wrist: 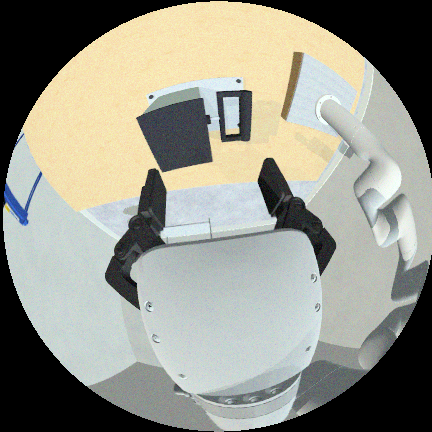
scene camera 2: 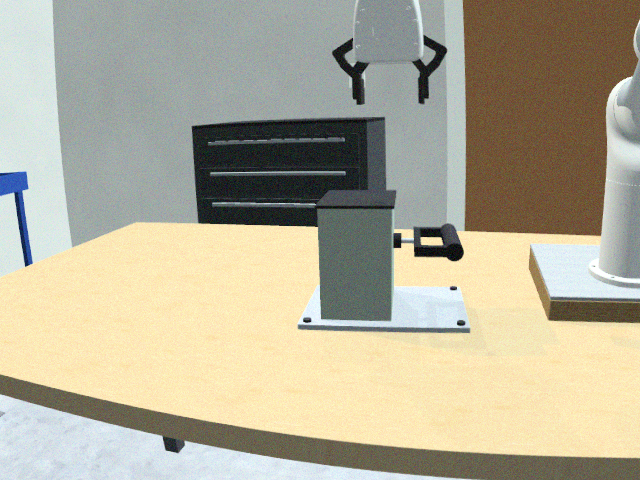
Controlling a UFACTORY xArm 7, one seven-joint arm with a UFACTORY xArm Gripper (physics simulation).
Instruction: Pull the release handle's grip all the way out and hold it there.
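The release handle's black grip bar [scene camera 2: 452, 241] [wrist: 246, 116] is the outer end of a black rectangular frame. A short thin metal rod [scene camera 2: 407, 240] [wrist: 214, 120] joins the frame to a black collar on the right side of a grey-green box [scene camera 2: 356, 263] [wrist: 175, 100] with a dark top. The box stands on a light base plate [scene camera 2: 429, 322] [wrist: 192, 86]. My gripper [scene camera 2: 391, 102] [wrist: 211, 171] is open, points down and is empty. In the scene view it hangs high above the box and handle, its fingers well apart from both.
The robot's white base column [scene camera 2: 625, 206] stands on a grey-topped wooden block [scene camera 2: 563, 273] [wrist: 320, 75] at the right of the table [scene camera 2: 206, 335] [wrist: 100, 100]. A black drawer cabinet [scene camera 2: 279, 155] stands behind the table. A blue frame [scene camera 2: 12, 182] [wrist: 15, 205] is at the left.
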